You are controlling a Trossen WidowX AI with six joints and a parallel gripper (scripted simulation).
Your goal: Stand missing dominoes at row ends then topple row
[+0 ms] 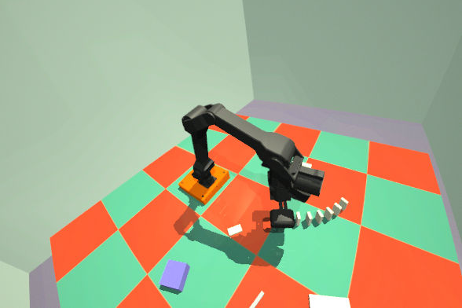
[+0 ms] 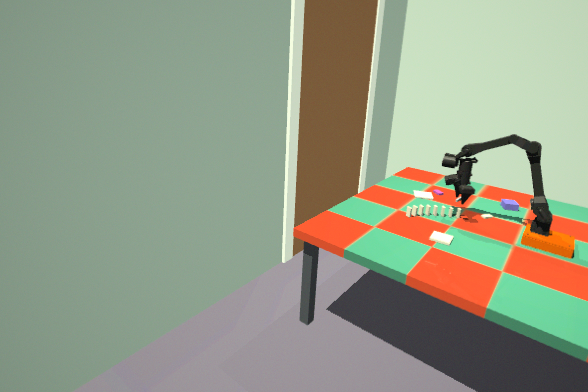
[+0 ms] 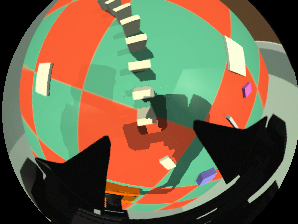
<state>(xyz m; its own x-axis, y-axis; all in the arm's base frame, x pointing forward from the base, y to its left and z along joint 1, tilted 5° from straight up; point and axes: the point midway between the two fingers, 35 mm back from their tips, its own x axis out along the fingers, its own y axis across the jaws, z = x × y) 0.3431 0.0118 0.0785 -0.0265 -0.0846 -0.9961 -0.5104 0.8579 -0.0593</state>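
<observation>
The thin stick lies 28 cm to the right of my gripper tip, 8 cm below it and 5 cm ahead of it. Also, from my gripper tip: purple block: 33 cm to the right, 18 cm behind, 7 cm below; then white card: 29 cm to the left, 8 cm below, 2 cm behind; then small purple piece: 26 cm to the right, 18 cm ahead, 8 cm below.
</observation>
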